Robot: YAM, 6 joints.
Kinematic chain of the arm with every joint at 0, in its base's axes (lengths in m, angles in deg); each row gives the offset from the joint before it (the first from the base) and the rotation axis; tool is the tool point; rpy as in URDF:
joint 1: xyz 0 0 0.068 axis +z
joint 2: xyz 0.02 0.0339 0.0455 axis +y
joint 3: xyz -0.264 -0.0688 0 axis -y
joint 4: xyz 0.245 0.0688 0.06 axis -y
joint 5: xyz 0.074 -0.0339 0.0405 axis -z
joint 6: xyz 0.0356 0 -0.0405 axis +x
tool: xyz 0 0 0 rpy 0 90 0
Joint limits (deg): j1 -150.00..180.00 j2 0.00..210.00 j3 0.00..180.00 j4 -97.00..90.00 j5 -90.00..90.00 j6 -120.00..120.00
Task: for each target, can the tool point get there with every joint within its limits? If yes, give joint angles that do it. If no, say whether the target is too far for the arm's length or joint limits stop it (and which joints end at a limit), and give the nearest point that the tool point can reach.
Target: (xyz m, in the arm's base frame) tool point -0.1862 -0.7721 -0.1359
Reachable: no: too far | nearest point -0.1443 -0.5985 -0.0784 | short by 0.188 m
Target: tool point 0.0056 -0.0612 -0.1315
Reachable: yes | joints -59.76 179.28 23.23 49.06 46.96 40.71
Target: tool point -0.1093 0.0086 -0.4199
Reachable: no: joint limits stop it (at a limit: joint 2) | nearest point -0.1298 0.0102 -0.3604 | short by 0.063 m
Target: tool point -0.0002 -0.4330 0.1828
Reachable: yes | joints -85.54 121.78 90.38 -36.31 72.02 -57.32
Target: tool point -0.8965 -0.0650 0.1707
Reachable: no: too far | nearest point -0.6436 -0.0078 0.1542 | short by 0.260 m
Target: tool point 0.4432 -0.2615 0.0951
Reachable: yes | joints -26.85 142.84 91.29 35.98 68.61 1.16
